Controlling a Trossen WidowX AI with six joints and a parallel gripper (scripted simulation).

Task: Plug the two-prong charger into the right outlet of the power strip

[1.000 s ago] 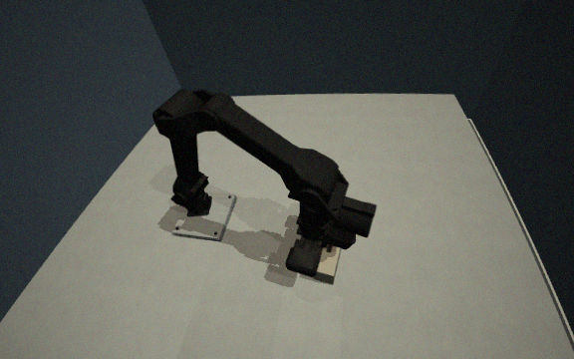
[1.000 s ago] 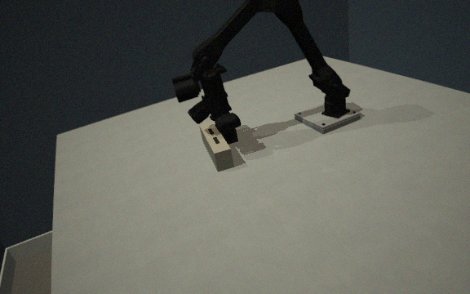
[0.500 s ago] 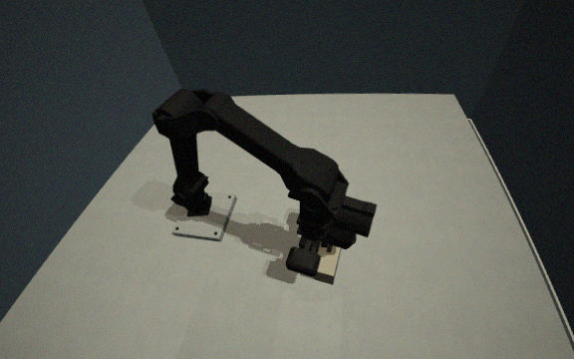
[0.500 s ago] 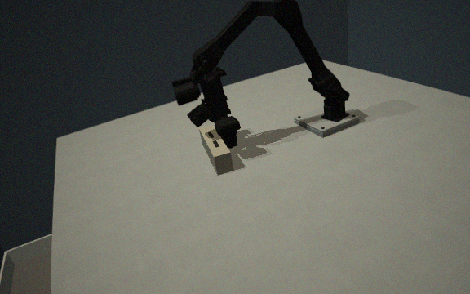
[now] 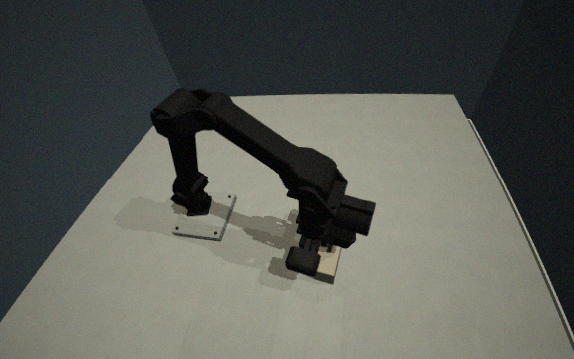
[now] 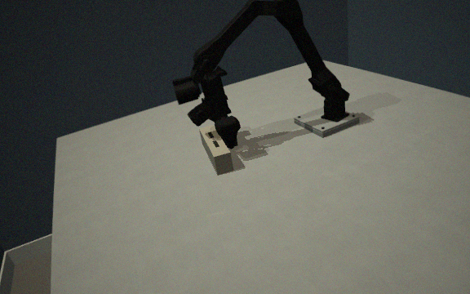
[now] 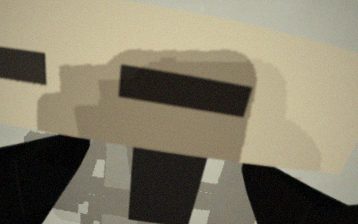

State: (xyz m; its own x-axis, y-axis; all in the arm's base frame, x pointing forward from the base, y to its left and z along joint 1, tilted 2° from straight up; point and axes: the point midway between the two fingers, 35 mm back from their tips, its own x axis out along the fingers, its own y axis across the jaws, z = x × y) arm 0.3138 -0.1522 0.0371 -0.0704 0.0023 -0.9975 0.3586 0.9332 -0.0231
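The dark two-prong charger lies 10 mm ahead of my gripper tip and 10 mm above it.
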